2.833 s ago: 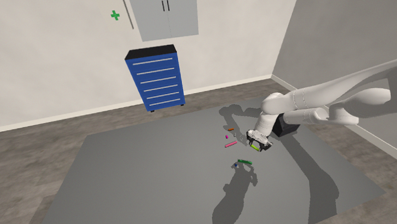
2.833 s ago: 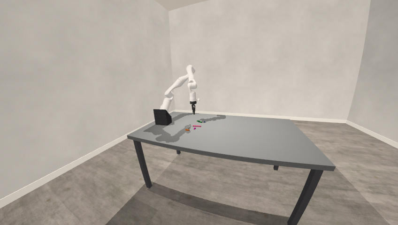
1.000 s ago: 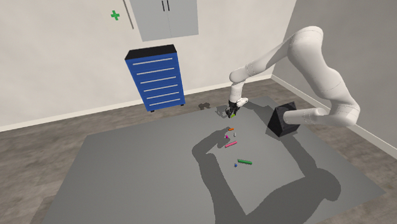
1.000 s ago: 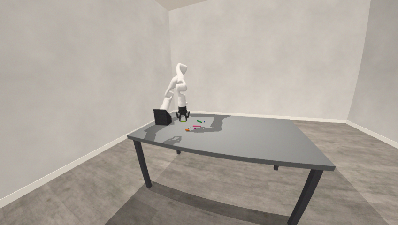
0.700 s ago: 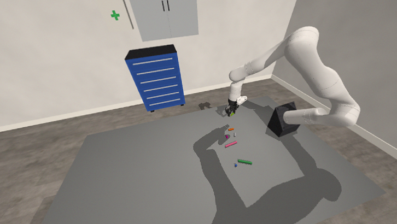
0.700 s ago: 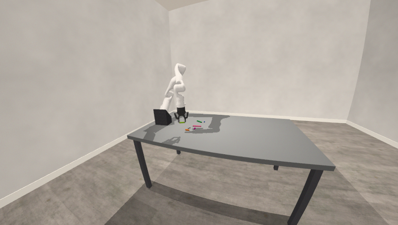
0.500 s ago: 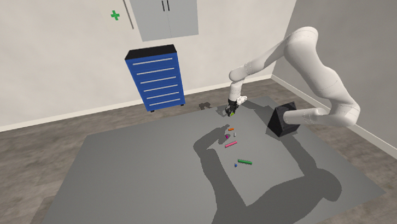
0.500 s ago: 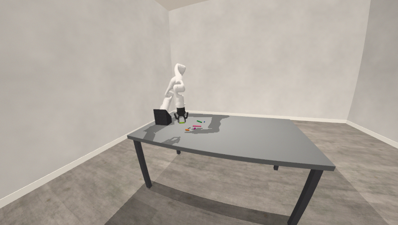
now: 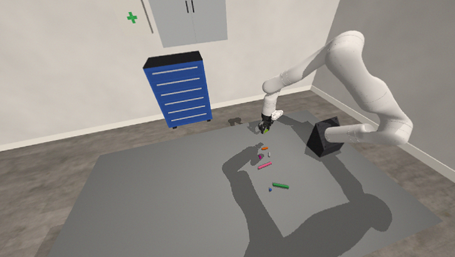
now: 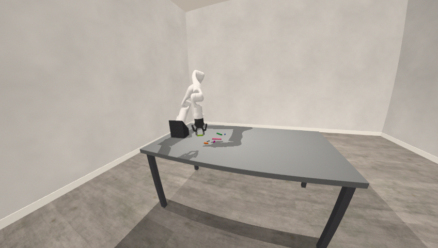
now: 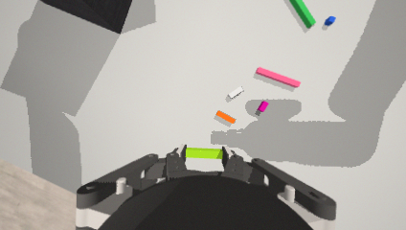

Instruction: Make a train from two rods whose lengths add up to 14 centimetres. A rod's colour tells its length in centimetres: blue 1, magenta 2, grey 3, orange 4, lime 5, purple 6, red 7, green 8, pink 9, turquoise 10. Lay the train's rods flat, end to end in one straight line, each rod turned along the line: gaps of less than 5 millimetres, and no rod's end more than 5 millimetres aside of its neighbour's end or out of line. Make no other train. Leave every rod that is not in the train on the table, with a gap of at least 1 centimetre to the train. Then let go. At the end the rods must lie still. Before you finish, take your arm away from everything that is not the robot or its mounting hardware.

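Right now the orange rod is 30 mm ahead of my hand, 60 mm to the left of it and 110 mm below it. Also, from my hand: grey rod: 30 mm ahead, 110 mm to the left, 110 mm below; lime rod: 10 mm below; magenta rod: 90 mm ahead, 110 mm to the left, 110 mm below.
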